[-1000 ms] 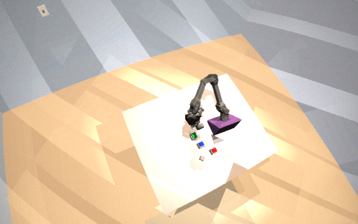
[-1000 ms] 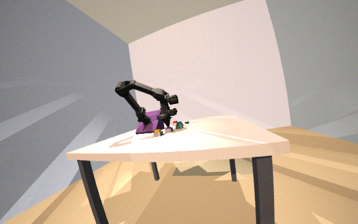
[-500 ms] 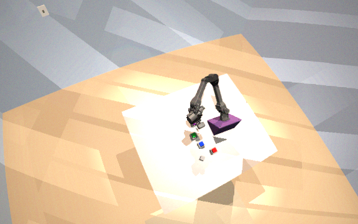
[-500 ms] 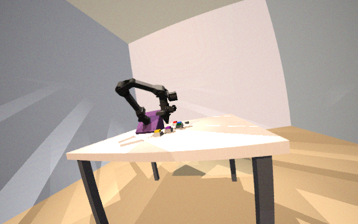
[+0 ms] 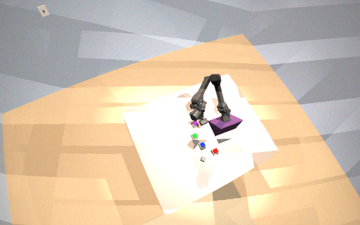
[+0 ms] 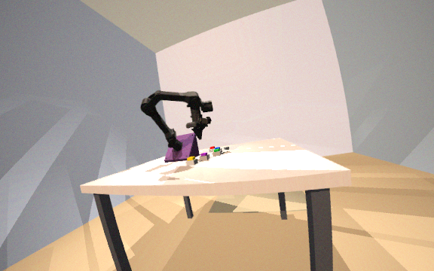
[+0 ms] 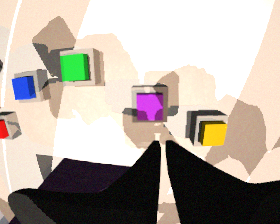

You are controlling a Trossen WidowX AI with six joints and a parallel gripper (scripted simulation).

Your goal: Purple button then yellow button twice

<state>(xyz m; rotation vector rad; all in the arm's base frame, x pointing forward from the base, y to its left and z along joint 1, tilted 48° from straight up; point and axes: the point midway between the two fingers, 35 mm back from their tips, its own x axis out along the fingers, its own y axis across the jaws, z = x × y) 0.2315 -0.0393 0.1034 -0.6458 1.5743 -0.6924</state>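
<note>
The yellow button is 4 cm behind my gripper tip, 8 cm to the right of it and 9 cm below it. Also, from my gripper tip: green button (6 cm ahead, 10 cm to the left, 9 cm below); then purple button (1 cm to the left, 9 cm below); then blue button (4 cm ahead, 19 cm to the left, 9 cm below).
</note>
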